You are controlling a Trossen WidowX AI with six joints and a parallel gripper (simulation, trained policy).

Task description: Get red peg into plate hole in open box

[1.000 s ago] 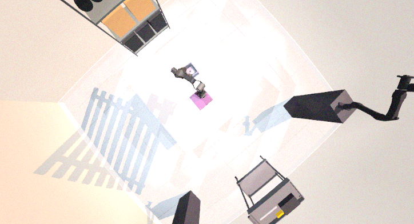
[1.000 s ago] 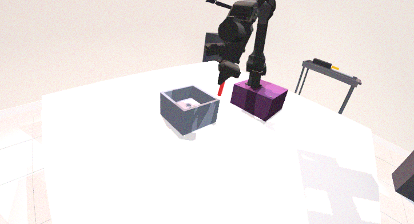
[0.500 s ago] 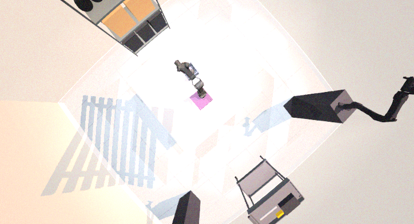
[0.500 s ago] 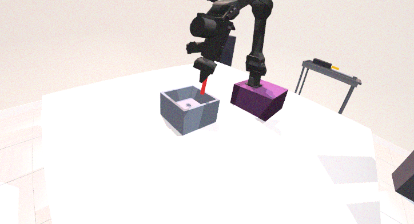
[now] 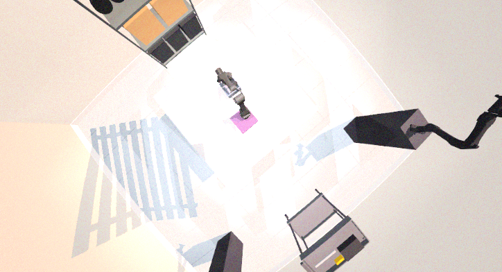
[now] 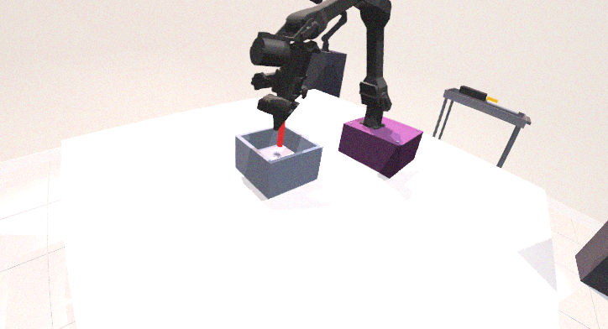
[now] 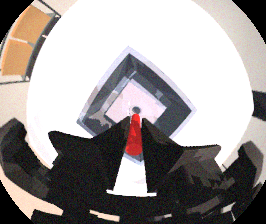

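Right now my gripper tip is 10 mm past the red peg and 10 mm to the right of it. Round my gripper tip: grey box (100 mm below).
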